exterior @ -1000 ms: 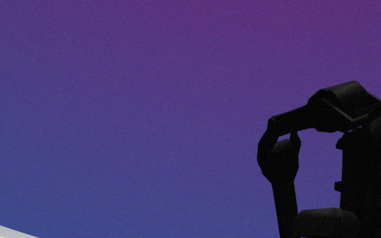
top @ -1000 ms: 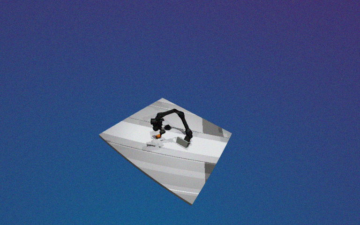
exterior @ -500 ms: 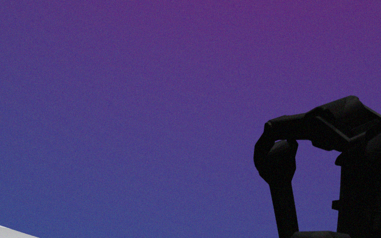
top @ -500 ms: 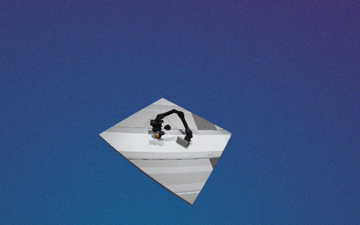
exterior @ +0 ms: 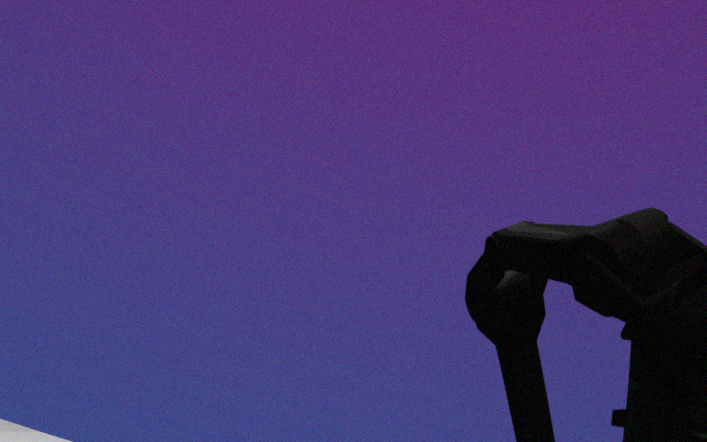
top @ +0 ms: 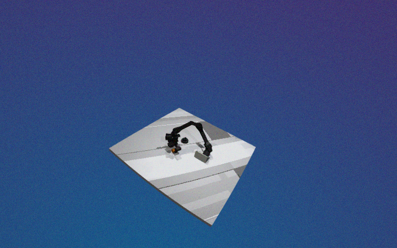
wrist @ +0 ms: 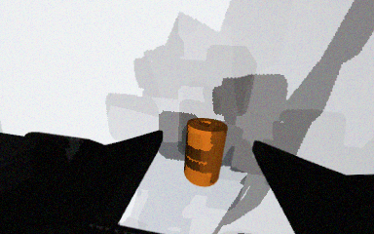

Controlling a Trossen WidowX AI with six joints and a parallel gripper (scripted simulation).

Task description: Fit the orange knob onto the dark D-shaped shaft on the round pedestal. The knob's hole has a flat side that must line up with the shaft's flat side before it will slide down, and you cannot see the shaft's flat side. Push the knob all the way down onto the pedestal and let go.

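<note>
Right now the orange knob is 2 cm to the right of my gripper tip and 1 cm below it. Also, from my gripper tip: dark round pedestal 3 cm ahead, 24 cm to the right.
</note>
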